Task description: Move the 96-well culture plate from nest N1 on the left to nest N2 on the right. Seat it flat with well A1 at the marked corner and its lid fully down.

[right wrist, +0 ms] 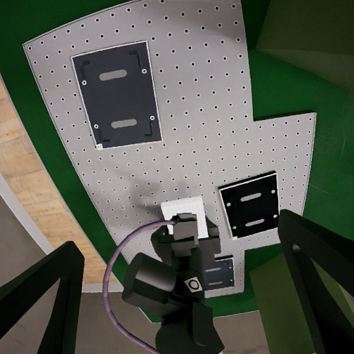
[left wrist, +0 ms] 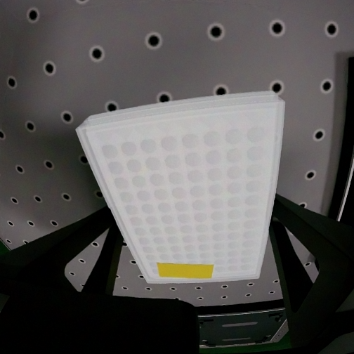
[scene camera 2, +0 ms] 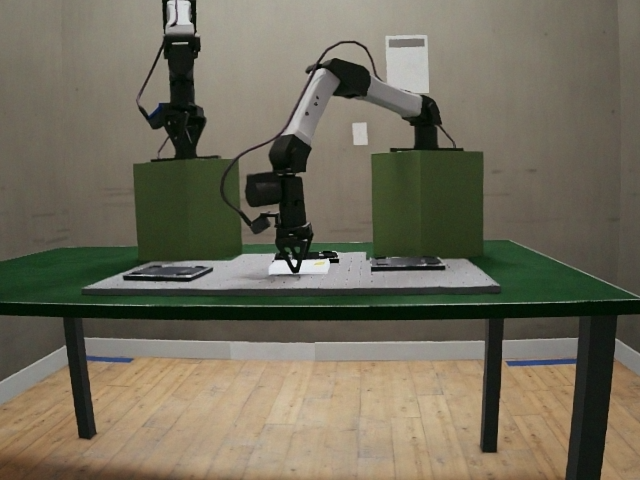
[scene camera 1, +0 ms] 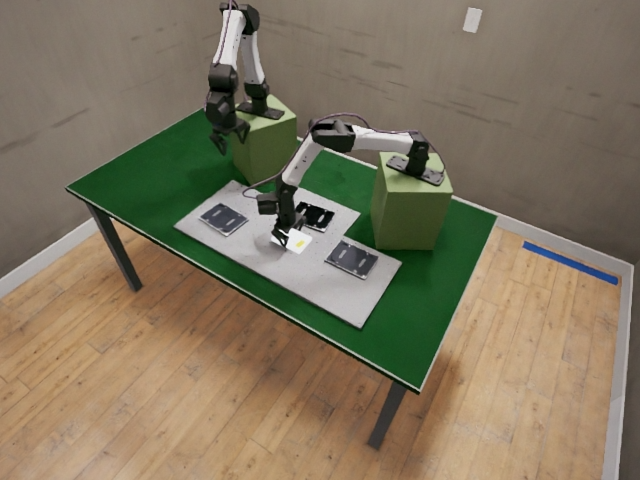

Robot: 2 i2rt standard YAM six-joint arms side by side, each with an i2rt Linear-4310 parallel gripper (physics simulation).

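The white culture plate (scene camera 1: 298, 241) (scene camera 2: 310, 267) (left wrist: 192, 185) (right wrist: 185, 204), with a yellow label at one end, looks level and lidded, with no lid gap visible. My left gripper (scene camera 1: 292, 235) (scene camera 2: 295, 269) (left wrist: 192, 204) is shut on its long sides and holds it above the grey board's middle. Its height over the board is hard to judge. My right gripper (scene camera 1: 233, 146) (scene camera 2: 186, 155) is open and empty, high at the picture's left. A dark nest (scene camera 1: 223, 218) (scene camera 2: 155, 271) (right wrist: 117, 100) lies at the picture's left, another (scene camera 1: 352, 258) (scene camera 2: 408, 265) (right wrist: 225, 277) at its right. N1 and N2 labels are unreadable.
A third, blacker nest (scene camera 1: 324, 219) (scene camera 2: 333, 257) (right wrist: 252, 210) lies behind the plate. The perforated grey board (scene camera 1: 310, 279) (scene camera 2: 310, 290) (right wrist: 200, 140) bears the nests. Green pedestals (scene camera 1: 268, 149) (scene camera 1: 408, 222) carry the arms at the back of the table.
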